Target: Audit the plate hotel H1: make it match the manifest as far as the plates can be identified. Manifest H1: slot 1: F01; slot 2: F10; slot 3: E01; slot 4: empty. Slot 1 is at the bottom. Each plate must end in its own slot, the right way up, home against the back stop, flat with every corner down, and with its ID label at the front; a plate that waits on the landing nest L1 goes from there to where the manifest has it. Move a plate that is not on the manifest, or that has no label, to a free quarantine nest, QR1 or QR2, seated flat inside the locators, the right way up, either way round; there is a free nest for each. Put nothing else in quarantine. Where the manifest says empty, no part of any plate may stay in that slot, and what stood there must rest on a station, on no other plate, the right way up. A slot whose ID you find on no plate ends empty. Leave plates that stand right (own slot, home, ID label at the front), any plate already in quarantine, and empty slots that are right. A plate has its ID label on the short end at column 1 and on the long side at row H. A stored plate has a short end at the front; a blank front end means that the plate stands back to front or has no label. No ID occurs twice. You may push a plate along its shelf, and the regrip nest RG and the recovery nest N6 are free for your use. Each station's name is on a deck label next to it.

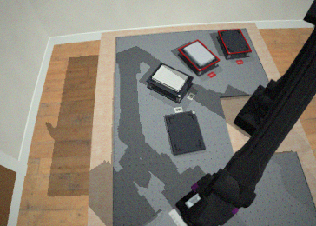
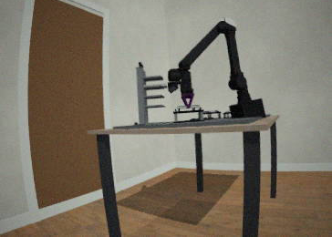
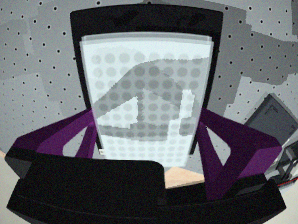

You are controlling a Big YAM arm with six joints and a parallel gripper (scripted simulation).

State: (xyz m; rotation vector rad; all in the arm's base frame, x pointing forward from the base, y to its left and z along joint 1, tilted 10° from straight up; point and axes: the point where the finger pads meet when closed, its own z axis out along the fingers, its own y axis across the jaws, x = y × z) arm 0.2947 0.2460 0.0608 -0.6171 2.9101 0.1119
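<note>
Now: hand 3 cm above the black nest. Round my hand: plate hotel: 23 cm ahead, 10 cm to the left, 7 cm above; then L1 label: 6 cm behind, 43 cm to the right, 8 cm below; then H1 deck label: 7 cm ahead, 14 cm to the left, 8 cm below.
</note>
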